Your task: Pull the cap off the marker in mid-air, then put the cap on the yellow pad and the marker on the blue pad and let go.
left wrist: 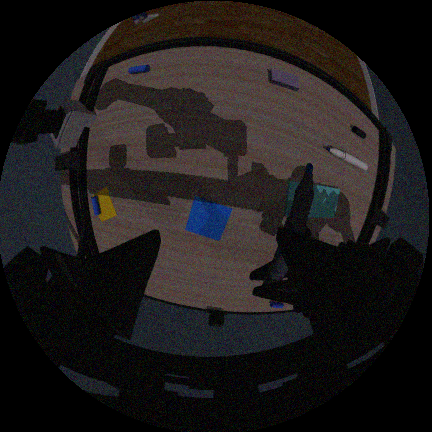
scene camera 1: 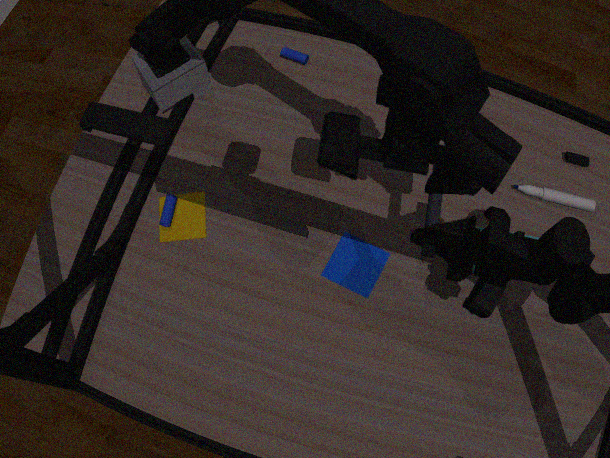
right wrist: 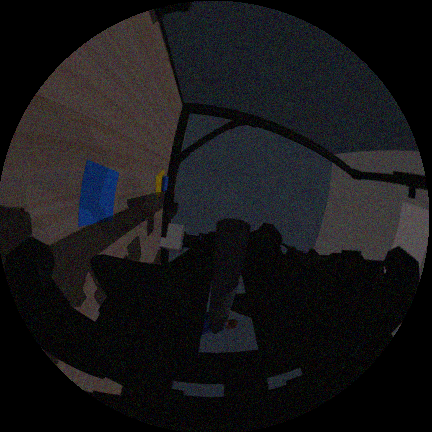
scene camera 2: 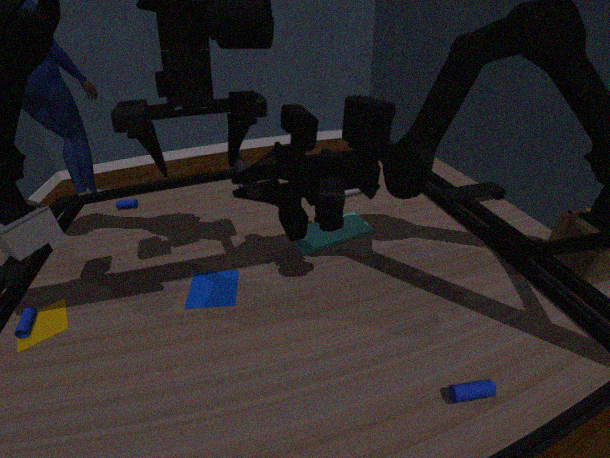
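Seen in the pictures: left gripper, fingertip midpoint: (left wrist: 219,234) (scene camera 1: 391,182) (scene camera 2: 199,171); right gripper, fingertip midpoint: (left wrist: 251,282) (scene camera 1: 412,235) (right wrist: 225,237) (scene camera 2: 232,187); left arm's base, link origin: (left wrist: 57,121) (scene camera 1: 166,58) (right wrist: 183,239) (scene camera 2: 15,214); right arm's base, link origin: (scene camera 2: 604,223).
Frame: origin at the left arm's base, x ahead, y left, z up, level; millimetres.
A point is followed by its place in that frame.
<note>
The blue cap (scene camera 1: 168,211) @[z -69, x 221, y -124 mm] (scene camera 2: 26,322) @[z -72, x 226, y -124 mm] (left wrist: 95,205) @[z -72, x 219, y -118 mm] lies on its side at the left edge of the yellow pad (scene camera 1: 190,220) @[z -87, x 246, y -101 mm] (scene camera 2: 52,324) @[z -87, x 251, y -103 mm] (left wrist: 107,206) @[z -87, x 248, y -99 mm]. My right gripper (scene camera 1: 422,243) @[z 72, x 487, y 105 mm] (scene camera 2: 236,185) @[z 72, x 487, y 105 mm] (right wrist: 225,237) @[z 72, x 487, y 105 mm] is shut on the dark grey marker (scene camera 1: 434,210) @[z 84, x 480, y 144 mm] (left wrist: 301,200) @[z 87, x 437, y 182 mm] (right wrist: 230,250) @[z 69, x 517, y 120 mm], holding it in mid-air with its blue nib uncovered. The bare blue pad (scene camera 1: 356,265) @[z -87, x 446, y 64 mm] (scene camera 2: 212,290) @[z -87, x 446, y 61 mm] (left wrist: 209,218) @[z -87, x 446, y 69 mm] lies lower left of it in scene camera 1. My left gripper (scene camera 2: 200,171) @[z 81, x 420, y 123 mm] (left wrist: 219,234) @[z 81, x 420, y 123 mm] is open and empty, beside the marker; its fingers are hidden in scene camera 1.
A white marker (scene camera 1: 560,197) @[z -67, x 563, y 418 mm] and black block (scene camera 1: 576,159) @[z -69, x 531, y 506 mm] lie at the right. A teal box (scene camera 2: 340,232) @[z -80, x 590, y 264 mm] lies under the right gripper. Loose blue cylinders (scene camera 1: 294,55) (scene camera 2: 472,390), a purple block (left wrist: 284,78) @[z -72, x 331, y 383 mm] and a grey box (scene camera 1: 175,82) @[z -13, x 50, y -9 mm] also show. The left arm overhangs the marker.
</note>
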